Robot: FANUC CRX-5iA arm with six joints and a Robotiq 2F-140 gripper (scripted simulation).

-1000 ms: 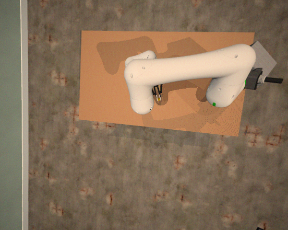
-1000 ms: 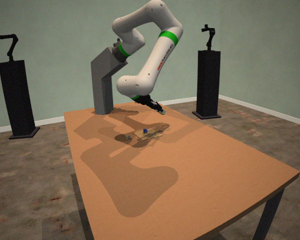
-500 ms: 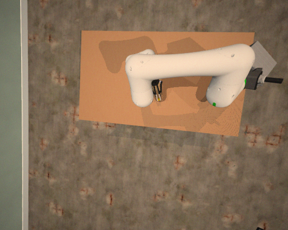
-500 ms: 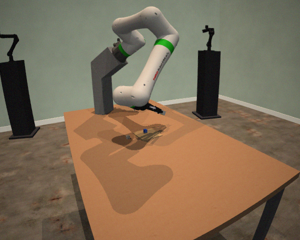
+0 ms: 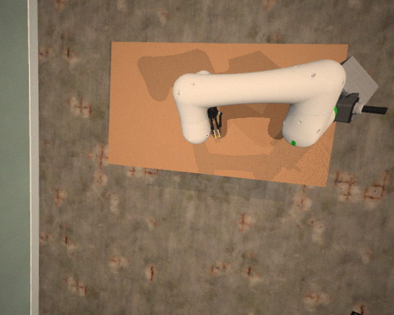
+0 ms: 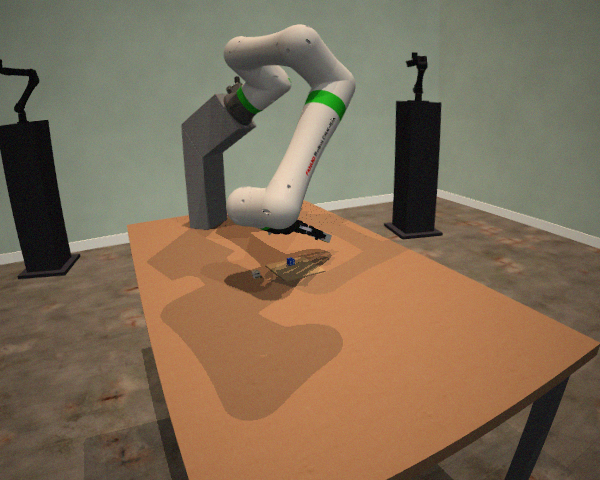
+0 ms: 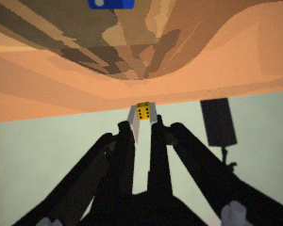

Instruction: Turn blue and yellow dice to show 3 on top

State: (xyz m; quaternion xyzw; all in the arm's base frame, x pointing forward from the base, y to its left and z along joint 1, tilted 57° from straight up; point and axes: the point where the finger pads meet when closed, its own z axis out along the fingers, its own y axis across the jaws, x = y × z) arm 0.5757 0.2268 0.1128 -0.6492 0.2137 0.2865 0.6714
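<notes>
Now: hand 7 cm short of the blue die, 12 cm to the left of it and 6 cm above it. Also, from my hand: yellow die: 1 cm behind, 2 cm to the left, 2 cm below; then white die: 13 cm ahead, 24 cm to the right, 6 cm below; then tan mat: 10 cm ahead, 11 cm to the right, 7 cm below.
</notes>
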